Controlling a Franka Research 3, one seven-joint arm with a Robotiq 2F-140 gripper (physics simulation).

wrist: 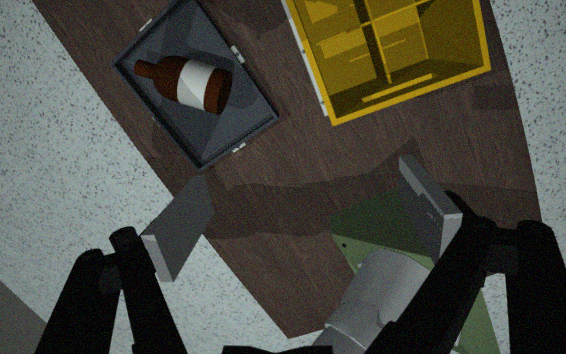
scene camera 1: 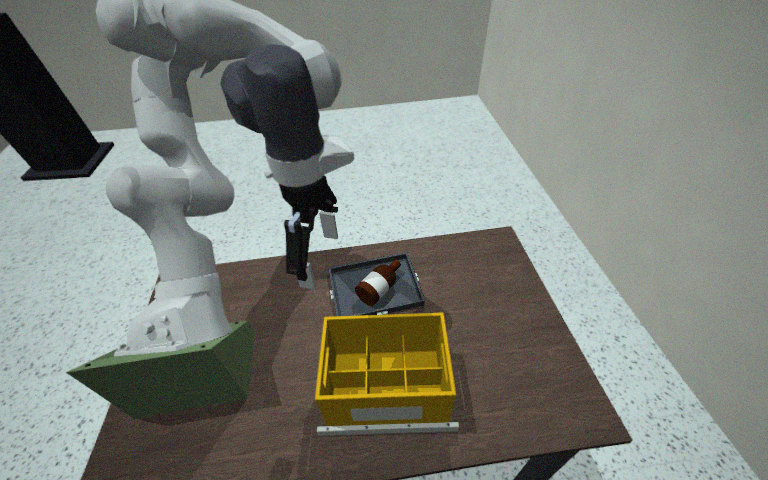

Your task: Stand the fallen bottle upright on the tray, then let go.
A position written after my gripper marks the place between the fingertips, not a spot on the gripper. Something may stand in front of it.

Note:
In view: my gripper (scene camera 1: 320, 260), a brown bottle (scene camera 1: 370, 290) and a pale strip (scene camera 1: 454, 426).
The brown bottle is seen too in the wrist view (wrist: 186, 81). My gripper shows as well in the wrist view (wrist: 300, 186).

